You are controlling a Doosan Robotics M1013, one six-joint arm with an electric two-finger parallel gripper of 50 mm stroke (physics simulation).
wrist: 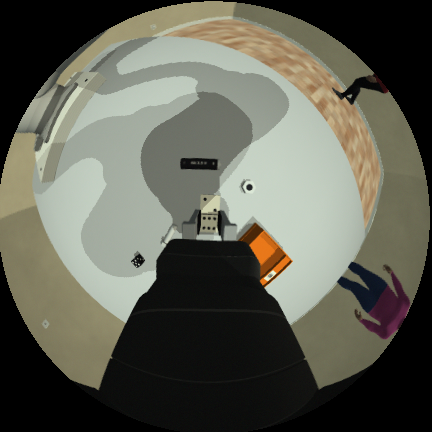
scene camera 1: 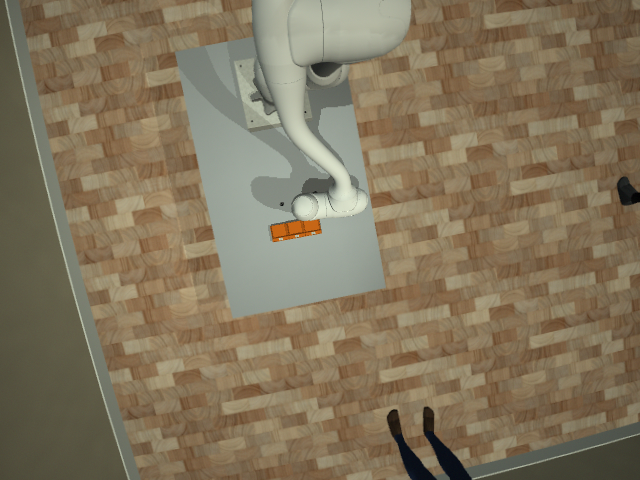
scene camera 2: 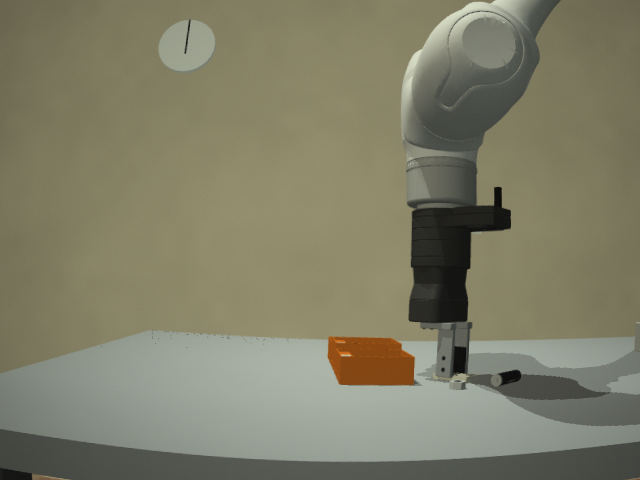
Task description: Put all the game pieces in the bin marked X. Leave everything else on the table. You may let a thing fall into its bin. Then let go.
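Frame: origin at the arm's base, x ahead, y left, z up, level; millimetres.
Where they show: gripper, fingertip midpoint: [wrist: 208, 217] [scene camera 2: 451, 375].
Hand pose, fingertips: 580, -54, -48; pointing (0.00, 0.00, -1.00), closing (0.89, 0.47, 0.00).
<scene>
Each offset is from my fingertips to the top centre of the thing, as dx, dy, dz.
A cream domino with black dots @(-3, +5, +2) [wrist: 210, 200] [scene camera 2: 449, 377] lies flat on the table between my fingertips. My gripper [wrist: 208, 217] [scene camera 2: 453, 373] points straight down, low at the table, and is shut on the domino. In scene camera 1 the arm hides both. A black die with white dots @(-68, -127, +12) [wrist: 138, 259] [scene camera 1: 281, 204] lies on the table, to the left of the gripper in the wrist view. Three orange bins stand in a row: left [scene camera 1: 278, 230], middle [scene camera 1: 295, 227] and right [scene camera 1: 311, 225]. Their white labels are too small to read, so I cannot tell which is marked X.
A black battery @(-45, +55, +10) [wrist: 199, 164] [scene camera 2: 506, 378] lies beyond the domino. A metal nut @(+24, +63, +4) [wrist: 248, 187] [scene camera 2: 457, 384] lies near it. A silver bolt-like piece @(-37, -51, +9) [wrist: 170, 235] lies just left of the fingers in the wrist view. The nearest orange bin wall [scene camera 2: 376, 369] stands close beside the gripper.
</scene>
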